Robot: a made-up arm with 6 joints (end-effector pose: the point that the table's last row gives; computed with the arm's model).
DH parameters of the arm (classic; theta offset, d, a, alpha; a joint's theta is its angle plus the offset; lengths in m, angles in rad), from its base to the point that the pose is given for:
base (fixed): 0.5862 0 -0.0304 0
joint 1: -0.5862 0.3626 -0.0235 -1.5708
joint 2: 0.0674 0 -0.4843 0
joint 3: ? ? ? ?
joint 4: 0 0.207 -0.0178 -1.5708
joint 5: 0 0.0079 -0.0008 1.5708
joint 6: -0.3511 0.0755 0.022 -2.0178
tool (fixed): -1.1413 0.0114 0 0
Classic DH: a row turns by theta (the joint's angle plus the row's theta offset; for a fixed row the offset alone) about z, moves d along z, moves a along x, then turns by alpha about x.
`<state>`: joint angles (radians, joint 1 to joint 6).
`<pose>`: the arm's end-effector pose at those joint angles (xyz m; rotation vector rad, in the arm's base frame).
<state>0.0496 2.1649 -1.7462 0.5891 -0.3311 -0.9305</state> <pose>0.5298 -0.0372 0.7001 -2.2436 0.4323 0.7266</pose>
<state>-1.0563 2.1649 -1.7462 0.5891 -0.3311 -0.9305</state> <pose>0.2053 -0.5222 0.7001 -1.6106 1.4805 0.1217</pose>
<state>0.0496 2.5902 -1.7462 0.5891 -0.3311 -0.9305</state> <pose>0.6175 -0.0329 0.4320 -2.1028 0.6437 1.2092</pose>
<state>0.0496 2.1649 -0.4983 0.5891 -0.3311 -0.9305</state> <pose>0.2970 -0.0488 0.4656 -1.5705 1.0123 2.0806</pose>
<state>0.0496 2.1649 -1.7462 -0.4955 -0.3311 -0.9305</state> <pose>0.5323 -0.0105 0.7113 2.7442 -0.3614 -0.5721</pose>
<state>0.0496 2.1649 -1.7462 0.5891 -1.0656 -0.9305</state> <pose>0.5206 -0.0632 0.7440 -2.2399 0.5714 -0.1928</pose>
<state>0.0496 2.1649 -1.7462 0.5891 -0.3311 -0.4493</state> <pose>0.5313 -0.0258 0.6995 -1.8039 0.2256 0.6625</pose>
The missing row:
joint 3: 1.4162 -0.0248 -0.0326 1.5708
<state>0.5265 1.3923 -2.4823 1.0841 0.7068 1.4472</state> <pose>-0.0515 -0.0146 1.1029 0.4704 -1.1128 1.5507</pose>
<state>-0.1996 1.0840 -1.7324 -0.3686 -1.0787 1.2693</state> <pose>-0.1194 0.0357 1.0384 -1.6683 -1.7425 -0.2397</pose>
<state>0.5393 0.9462 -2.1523 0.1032 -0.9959 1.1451</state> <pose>-0.2947 -0.1800 1.0452 -0.3435 -2.4176 -0.4581</pose>
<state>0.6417 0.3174 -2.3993 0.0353 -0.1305 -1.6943</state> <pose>-0.5435 -0.4567 0.7389 -1.5603 0.3884 -1.7796</pose>
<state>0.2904 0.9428 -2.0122 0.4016 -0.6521 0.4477</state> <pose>-0.2532 -0.1096 1.0576 -0.9790 -1.6350 -0.5511</pose>
